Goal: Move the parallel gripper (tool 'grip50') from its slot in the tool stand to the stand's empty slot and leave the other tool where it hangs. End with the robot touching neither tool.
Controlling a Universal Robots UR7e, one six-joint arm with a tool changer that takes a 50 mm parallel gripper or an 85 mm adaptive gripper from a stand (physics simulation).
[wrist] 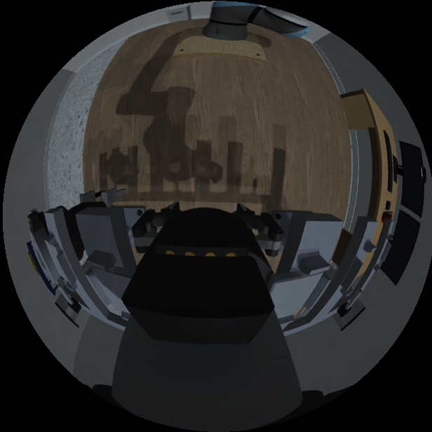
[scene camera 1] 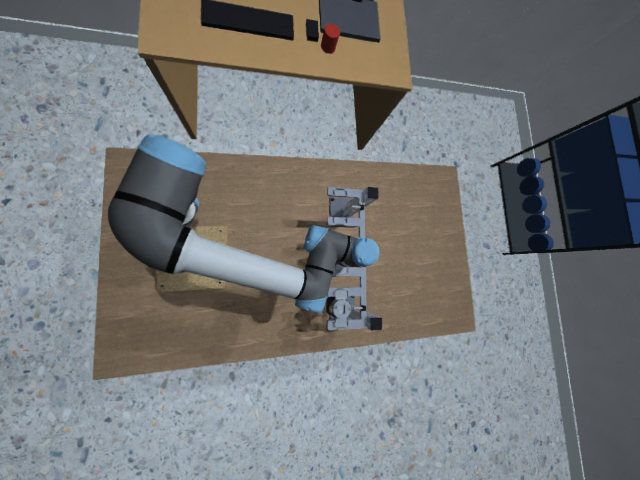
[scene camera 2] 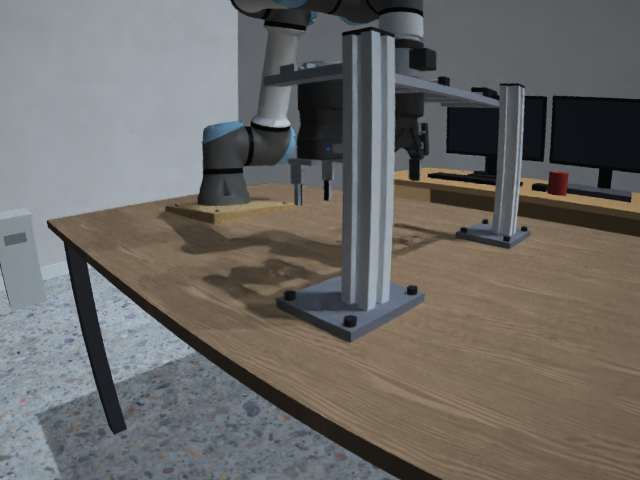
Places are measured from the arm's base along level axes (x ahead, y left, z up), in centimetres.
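Where they show: arm's base, link origin: (scene camera 2: 223, 202).
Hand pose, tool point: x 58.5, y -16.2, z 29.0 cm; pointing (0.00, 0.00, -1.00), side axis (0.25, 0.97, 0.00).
Note:
Each offset is from my tool point to the centre of the thing. "*": to the spot under its first point. Level surfaces: height alone.
The grey tool stand (scene camera 1: 362, 227) (scene camera 2: 368, 170) has three slots. The parallel gripper (scene camera 1: 341, 308) (scene camera 2: 320, 118), with a blue light and two straight fingers, hangs in the slot at the lower end in scene camera 1. The arm's wrist (scene camera 1: 364, 252) (scene camera 2: 401, 25) is down at the middle slot, its flange against the top of the adaptive gripper, which sits between the fork prongs. That gripper (wrist: 208, 204) is open, its linkage fingers apart; whether it is locked on is hidden. The empty slot {* dx +4.9, dy +11.8, dz -1.8 cm} (scene camera 1: 345, 221) is at the upper end in scene camera 1.
The stand's near post rises from a bolted foot plate {* dx +7.1, dy -31.8, dz -28.2 cm} (scene camera 2: 351, 322) on the wooden table {dz -30.1 cm} (scene camera 1: 418, 248). The far post {* dx +16.9, dy +17.4, dz -13.6 cm} (scene camera 2: 509, 160) stands beyond. A desk (scene camera 1: 248, 56) with a red cup (scene camera 1: 330, 38) (scene camera 2: 557, 183) and a shelf with blue bins (scene camera 1: 586, 186) are off the table.

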